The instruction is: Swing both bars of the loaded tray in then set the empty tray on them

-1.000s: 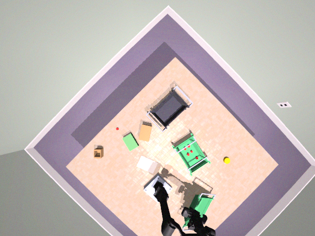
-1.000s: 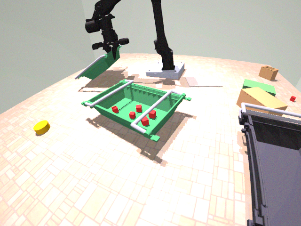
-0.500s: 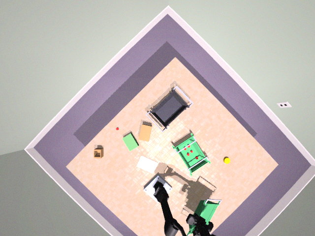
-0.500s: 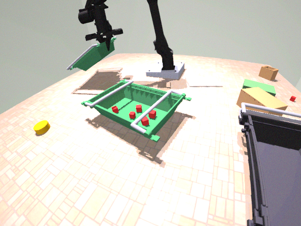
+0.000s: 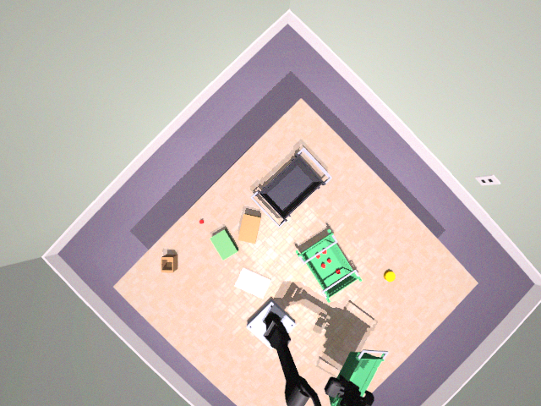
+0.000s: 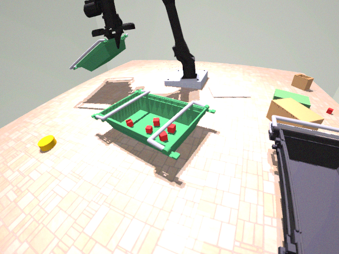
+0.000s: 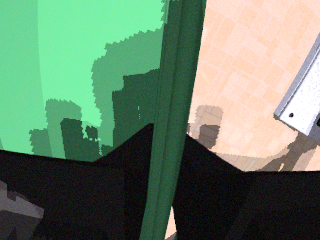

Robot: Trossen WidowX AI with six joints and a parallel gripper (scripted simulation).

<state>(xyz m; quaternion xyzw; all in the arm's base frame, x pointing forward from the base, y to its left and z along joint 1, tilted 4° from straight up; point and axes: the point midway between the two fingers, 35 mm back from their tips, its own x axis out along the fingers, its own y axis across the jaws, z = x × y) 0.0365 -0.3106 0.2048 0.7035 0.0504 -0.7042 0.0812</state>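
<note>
My gripper tip is 1 cm short of the green tray and 7 cm to the left of it. The rest, counted from my gripper tip: tan wedge 25 cm ahead, 67 cm to the left, 15 cm below; white sheet 4 cm ahead, 50 cm to the left, 18 cm below; yellow disc 46 cm ahead, 2 cm to the right, 17 cm below.
</note>
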